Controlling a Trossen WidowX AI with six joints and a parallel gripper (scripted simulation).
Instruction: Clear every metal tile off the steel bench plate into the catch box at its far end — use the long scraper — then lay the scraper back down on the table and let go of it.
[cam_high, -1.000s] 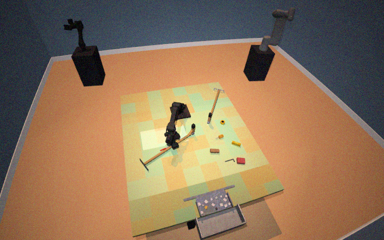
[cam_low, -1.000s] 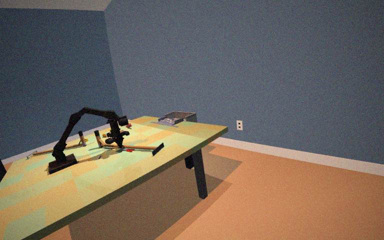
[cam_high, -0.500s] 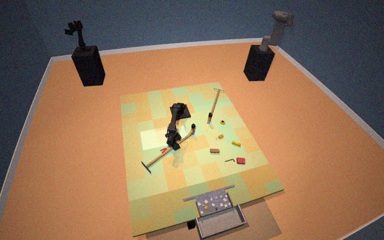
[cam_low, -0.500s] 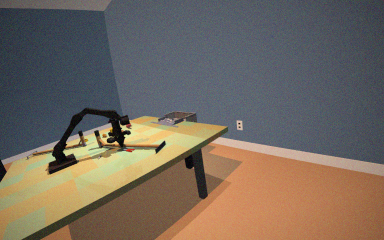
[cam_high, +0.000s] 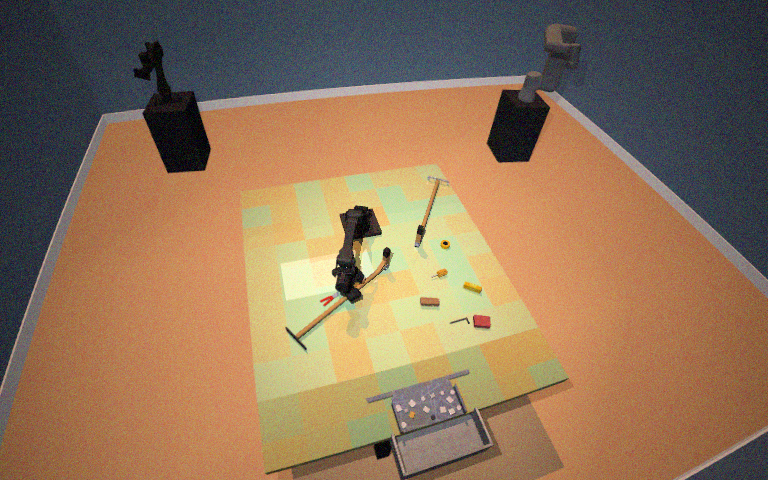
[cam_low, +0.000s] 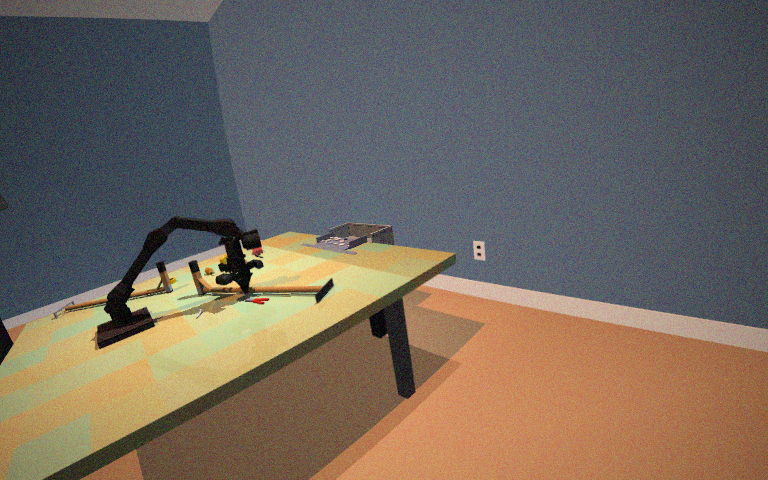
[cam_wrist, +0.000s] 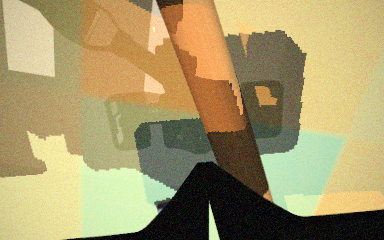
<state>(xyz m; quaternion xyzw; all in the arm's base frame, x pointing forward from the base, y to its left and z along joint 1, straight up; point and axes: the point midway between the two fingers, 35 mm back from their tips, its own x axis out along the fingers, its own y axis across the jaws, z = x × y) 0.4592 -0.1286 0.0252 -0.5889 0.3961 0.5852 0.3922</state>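
Right now my gripper tip is 30 mm short of the long scraper, 10 mm to the left of it and 50 mm below it. From my gripper tip the other things lie so: orange screwdriver (60 mm behind, 490 mm to the left); then hex key (210 mm ahead, 530 mm to the left, 10 mm below); then brown block (100 mm ahead, 390 mm to the left).
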